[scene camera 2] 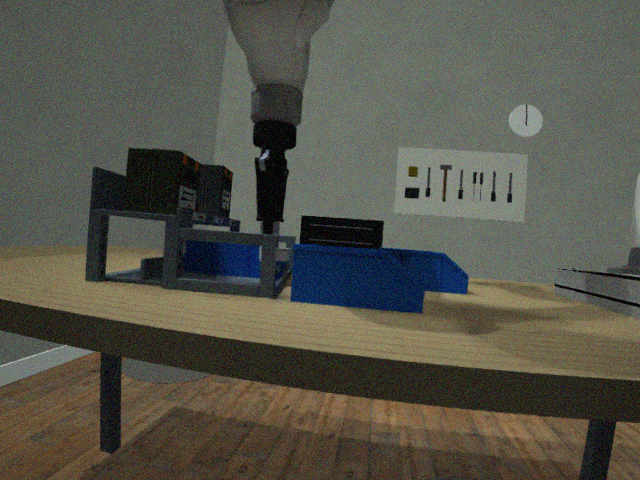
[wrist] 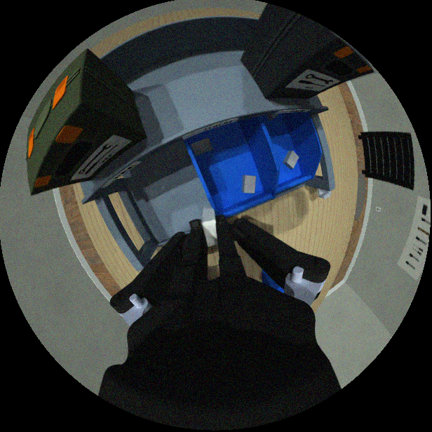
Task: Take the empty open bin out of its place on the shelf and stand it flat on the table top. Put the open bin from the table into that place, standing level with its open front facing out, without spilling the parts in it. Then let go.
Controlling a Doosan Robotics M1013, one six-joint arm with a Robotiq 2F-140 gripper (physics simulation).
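Observation:
The grey shelf point(scene camera 2: 219, 237) point(wrist: 200, 85) stands on the table. In the wrist view, its lower level has a vacant place at the left, then a blue bin point(wrist: 235, 165) with small grey parts and another blue bin point(wrist: 295, 135) with a grey part. On the table in front of the shelf, scene camera 2 shows a near blue bin point(scene camera 2: 356, 276) and a farther blue bin point(scene camera 2: 450, 273). Both look level; their insides are hidden there. My gripper point(scene camera 2: 269, 227) point(wrist: 210, 213) is shut and empty, pointing down at the shelf's front, near the left shelf bin's front corner. A pale piece shows at its fingertips.
A green toolbox point(scene camera 2: 160, 180) point(wrist: 100, 130) and a dark toolbox point(scene camera 2: 216, 191) point(wrist: 300, 55) stand on the shelf's upper level. A black slatted panel point(scene camera 2: 341, 232) point(wrist: 387, 160) is behind the table point(scene camera 2: 206, 315). A grey object point(scene camera 2: 594, 289) shows at the right.

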